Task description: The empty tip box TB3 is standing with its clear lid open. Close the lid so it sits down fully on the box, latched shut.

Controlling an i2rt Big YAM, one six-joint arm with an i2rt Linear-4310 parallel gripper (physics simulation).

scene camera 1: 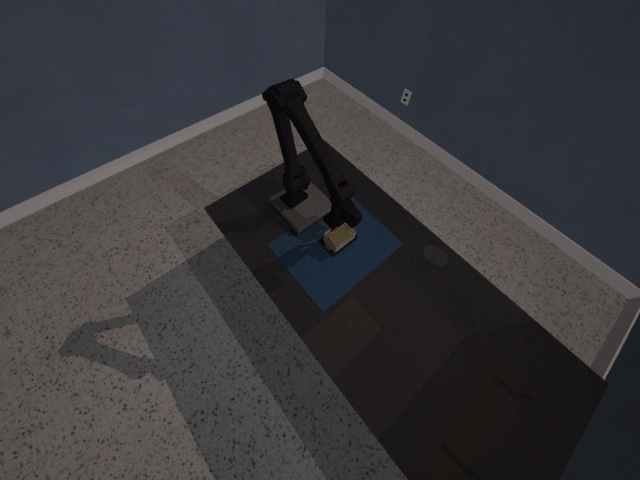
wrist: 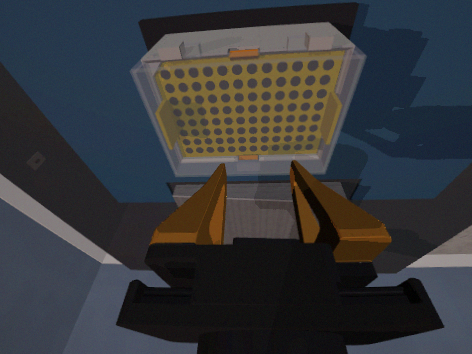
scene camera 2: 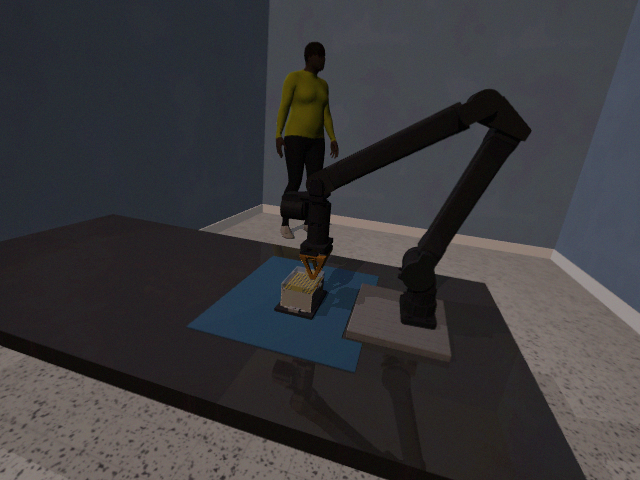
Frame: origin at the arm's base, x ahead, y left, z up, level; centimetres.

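Seen in the pictures: gripper, fingertip midpoint: (scene camera 1: 335, 227) (wrist: 257, 168) (scene camera 2: 315, 275); arm's base at its link origin: (scene camera 1: 294, 198) (scene camera 2: 416, 313).
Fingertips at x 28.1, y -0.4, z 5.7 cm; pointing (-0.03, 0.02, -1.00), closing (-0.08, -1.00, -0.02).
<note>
Pixels of each thing's top centre, then the offset from my fingertips to it. "pt": a spot on its surface instead. Level surfaces: height alone.
- tip box TB3 at its top centre: (wrist: 246, 132) (scene camera 2: 304, 276) (scene camera 1: 340, 231) dx +2.9, dy +0.5, dz -0.5 cm
- yellow perforated deck at its top centre: (wrist: 246, 129) (scene camera 2: 304, 277) (scene camera 1: 340, 232) dx +2.9, dy +0.5, dz -0.8 cm
- dark base plate at a spot on its surface: (wrist: 250, 20) pt dx +7.5, dy -0.4, dz -7.4 cm
- blue mat at its surface level: dz -8.2 cm
- dark table at its surface level: dz -8.5 cm
The tip box TB3 (scene camera 1: 339, 238) (scene camera 2: 297, 301), white with a yellow perforated deck (wrist: 250, 114), stands upright on a dark base plate (scene camera 2: 319, 304) (wrist: 250, 20). Its clear lid (scene camera 2: 290, 275) (wrist: 348, 95) shows as a see-through outline over and around the deck. Whether it sits fully down and is latched I cannot tell. Orange tabs show at the deck's far and near edges in the wrist view. My gripper (scene camera 1: 332, 227) (scene camera 2: 313, 277) (wrist: 257, 168) points down, partly open and with nothing between its fingers, at the box's side toward the arm base. Whether the fingertips touch the lid is unclear.
A blue mat (scene camera 1: 328, 284) (scene camera 2: 242, 320) lies under the box on the dark table (scene camera 1: 413, 330) (scene camera 2: 155, 289). The arm stands on a grey slab (scene camera 1: 305, 215) (scene camera 2: 387, 328) (wrist: 260, 220) beside the mat. A person in a yellow top (scene camera 2: 306, 108) stands beyond the table.
</note>
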